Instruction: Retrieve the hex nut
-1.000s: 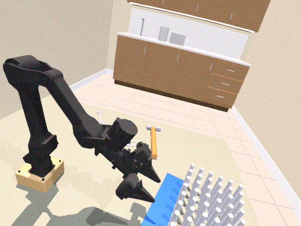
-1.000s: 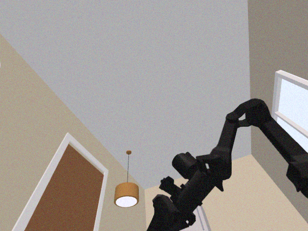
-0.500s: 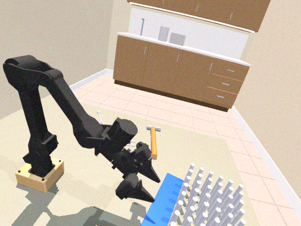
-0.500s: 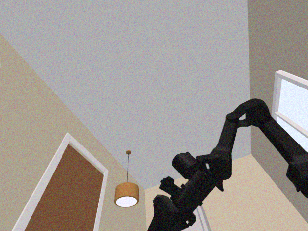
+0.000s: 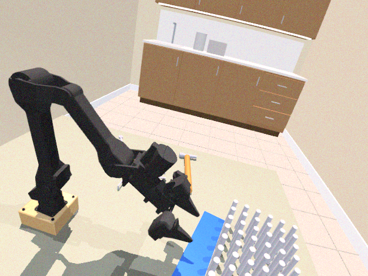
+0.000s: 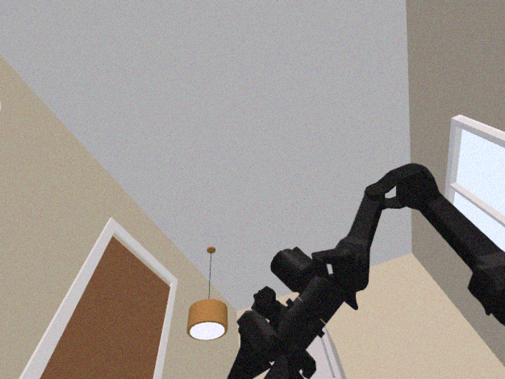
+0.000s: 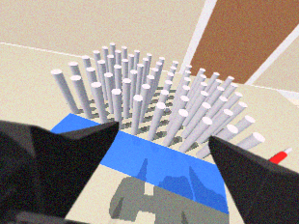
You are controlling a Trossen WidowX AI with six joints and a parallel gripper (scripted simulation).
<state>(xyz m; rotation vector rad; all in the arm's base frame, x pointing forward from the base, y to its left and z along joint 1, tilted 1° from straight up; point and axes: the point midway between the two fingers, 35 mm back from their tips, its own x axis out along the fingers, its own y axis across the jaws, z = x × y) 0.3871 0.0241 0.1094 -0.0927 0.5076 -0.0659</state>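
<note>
The wooden-handled hook tool is 31 cm behind my gripper tip, 29 cm to the left of it and 13 cm below it. From my gripper tip the other things lie so: hex nut 18 cm ahead, 14 cm below, 5 cm to the right; then blue taped strip 15 cm below, 3 cm to the left, 3 cm ahead; then small wrench 49 cm to the left, 45 cm behind, 14 cm below.
</note>
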